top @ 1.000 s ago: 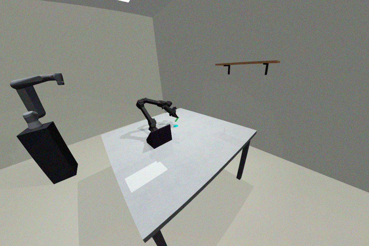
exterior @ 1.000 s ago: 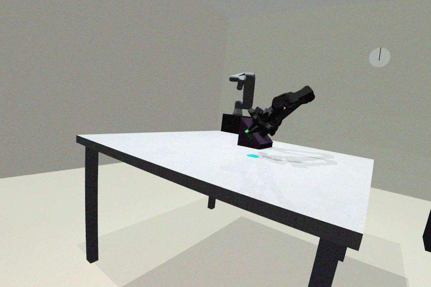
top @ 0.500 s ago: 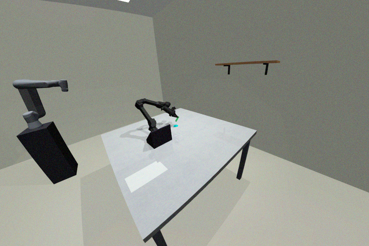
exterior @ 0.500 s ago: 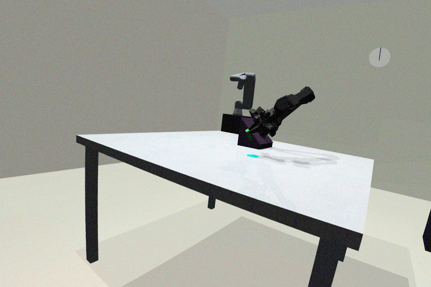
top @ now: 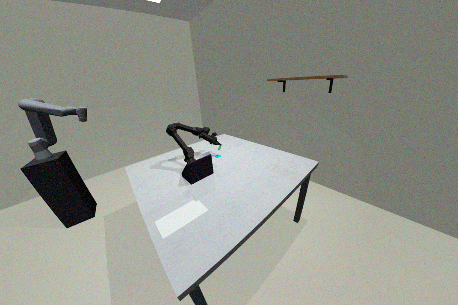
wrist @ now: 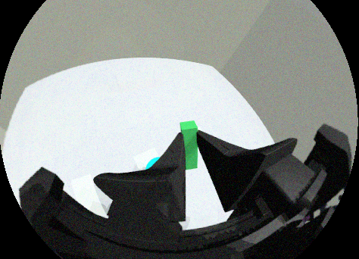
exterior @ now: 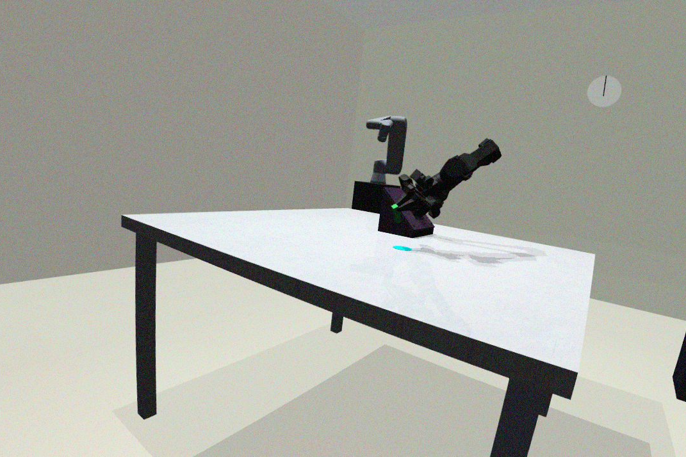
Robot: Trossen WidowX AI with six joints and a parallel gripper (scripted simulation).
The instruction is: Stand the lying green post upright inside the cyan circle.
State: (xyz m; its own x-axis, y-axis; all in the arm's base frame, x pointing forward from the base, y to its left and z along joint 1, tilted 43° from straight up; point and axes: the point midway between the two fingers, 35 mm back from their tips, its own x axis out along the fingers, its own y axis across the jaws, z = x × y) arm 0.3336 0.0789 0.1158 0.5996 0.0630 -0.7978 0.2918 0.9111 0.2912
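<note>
My gripper tip is now 30 mm past the cyan circle, 30 mm to the right of it and 120 mm above it. Round my gripper tip: green post 10 mm behind, 20 mm below.
</note>
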